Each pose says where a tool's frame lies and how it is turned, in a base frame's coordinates. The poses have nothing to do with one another.
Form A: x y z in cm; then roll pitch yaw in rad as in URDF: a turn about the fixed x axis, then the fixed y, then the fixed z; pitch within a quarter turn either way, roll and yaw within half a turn.
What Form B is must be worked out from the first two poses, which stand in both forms.
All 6 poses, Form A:
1: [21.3, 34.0, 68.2, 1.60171, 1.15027, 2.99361]
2: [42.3, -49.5, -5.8, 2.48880, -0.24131, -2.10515]
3: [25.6, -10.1, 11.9, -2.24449, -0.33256, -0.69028]
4: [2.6, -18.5, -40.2, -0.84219, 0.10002, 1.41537]
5: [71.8, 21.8, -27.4, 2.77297, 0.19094, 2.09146]
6: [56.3, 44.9, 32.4, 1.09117, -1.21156, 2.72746]
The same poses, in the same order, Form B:
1: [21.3, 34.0, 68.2, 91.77, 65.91, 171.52]
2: [42.3, -49.5, -5.8, 142.60, -13.83, -120.62]
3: [25.6, -10.1, 11.9, -128.60, -19.05, -39.55]
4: [2.6, -18.5, -40.2, -48.25, 5.73, 81.09]
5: [71.8, 21.8, -27.4, 158.88, 10.94, 119.83]
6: [56.3, 44.9, 32.4, 62.52, -69.42, 156.27]
